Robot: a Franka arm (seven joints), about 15 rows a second.
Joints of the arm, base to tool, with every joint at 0 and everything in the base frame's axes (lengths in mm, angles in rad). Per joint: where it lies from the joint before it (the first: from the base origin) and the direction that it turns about. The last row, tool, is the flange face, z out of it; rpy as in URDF.
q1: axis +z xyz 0 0 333
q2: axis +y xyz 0 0 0
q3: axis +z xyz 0 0 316
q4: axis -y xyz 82.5 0 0
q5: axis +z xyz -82.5 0 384
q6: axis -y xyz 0 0 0
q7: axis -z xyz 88 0 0
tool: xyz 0 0 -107 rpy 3.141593 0 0
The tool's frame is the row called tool.
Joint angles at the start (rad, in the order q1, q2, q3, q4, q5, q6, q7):
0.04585 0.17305 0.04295 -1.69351 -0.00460 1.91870 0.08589
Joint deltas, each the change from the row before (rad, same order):
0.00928 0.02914 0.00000 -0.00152 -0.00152 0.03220 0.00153
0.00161 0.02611 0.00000 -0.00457 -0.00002 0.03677 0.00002
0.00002 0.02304 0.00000 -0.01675 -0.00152 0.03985 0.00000
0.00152 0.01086 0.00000 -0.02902 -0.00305 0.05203 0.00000
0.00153 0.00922 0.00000 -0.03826 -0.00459 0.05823 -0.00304
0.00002 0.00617 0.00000 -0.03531 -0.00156 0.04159 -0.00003
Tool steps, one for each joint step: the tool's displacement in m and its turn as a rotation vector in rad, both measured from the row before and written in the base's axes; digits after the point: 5 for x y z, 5 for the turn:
0.00703 0.00618 -0.01590 0.00006 -0.00157 0.00814
0.00654 0.00153 -0.01523 0.00174 -0.00597 0.00151
0.00405 0.00028 -0.01897 -0.00034 -0.00012 0.00060
0.00104 0.00103 -0.01591 -0.00093 -0.01233 0.00294
-0.00100 0.00088 -0.01854 -0.00253 -0.01109 0.00705
-0.00296 -0.00013 -0.01660 -0.00077 -0.00020 0.00132

